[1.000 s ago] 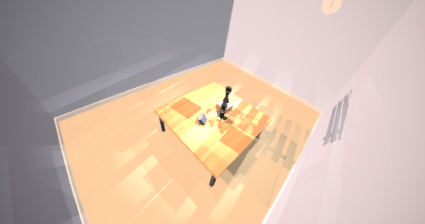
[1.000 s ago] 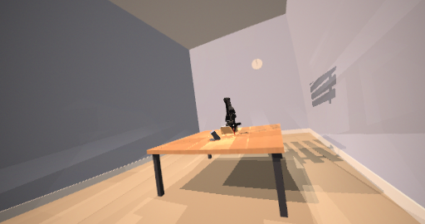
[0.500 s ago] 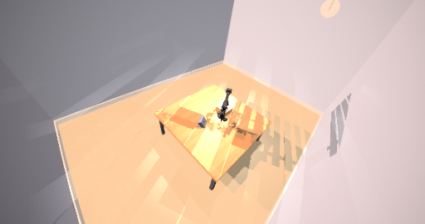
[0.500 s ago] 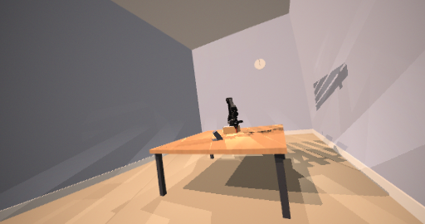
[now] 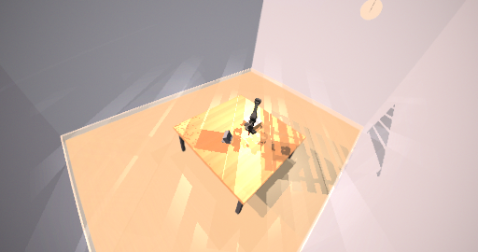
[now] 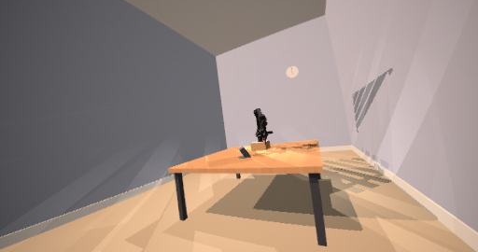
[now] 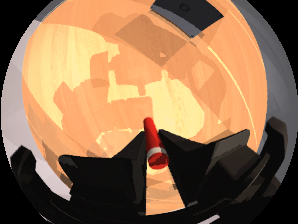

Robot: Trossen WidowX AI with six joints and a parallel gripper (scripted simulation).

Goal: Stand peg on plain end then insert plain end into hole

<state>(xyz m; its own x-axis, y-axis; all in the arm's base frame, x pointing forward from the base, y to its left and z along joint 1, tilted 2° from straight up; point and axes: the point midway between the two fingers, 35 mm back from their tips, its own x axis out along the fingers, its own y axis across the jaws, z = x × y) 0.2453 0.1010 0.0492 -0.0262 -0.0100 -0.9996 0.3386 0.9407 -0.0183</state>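
Now: the grey sloped panel 19 cm ahead of my gripper tip, 19 cm to the right of it and 7 cm below it. Round my gripper tip: red peg 2 cm above.
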